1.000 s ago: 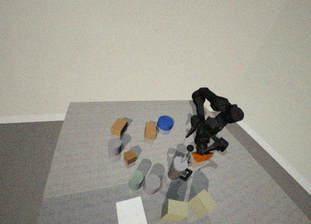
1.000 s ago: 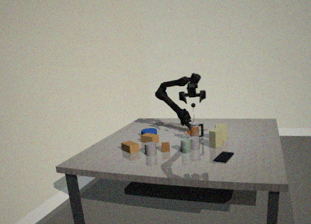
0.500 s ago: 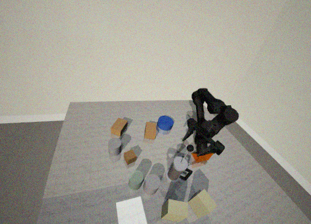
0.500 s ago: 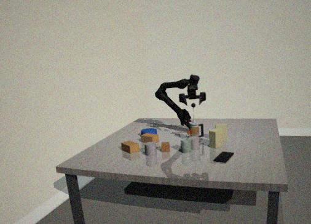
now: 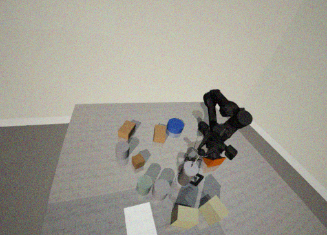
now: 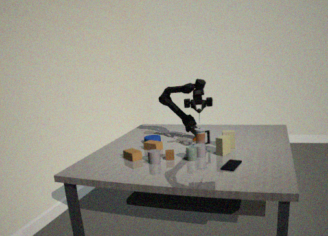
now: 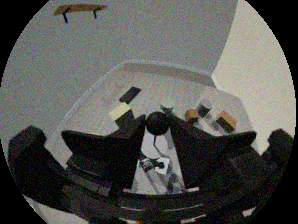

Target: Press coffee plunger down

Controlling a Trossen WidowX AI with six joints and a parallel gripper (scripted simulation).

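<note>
The coffee press lies 130 mm below my gripper tip, 20 mm behind it and 10 mm to the left of it. From my gripper tip the other things lie so: blue bowl: 390 mm to the right, 240 mm below, 100 mm behind; then pale green cylinder: 220 mm below, 200 mm ahead.
</note>
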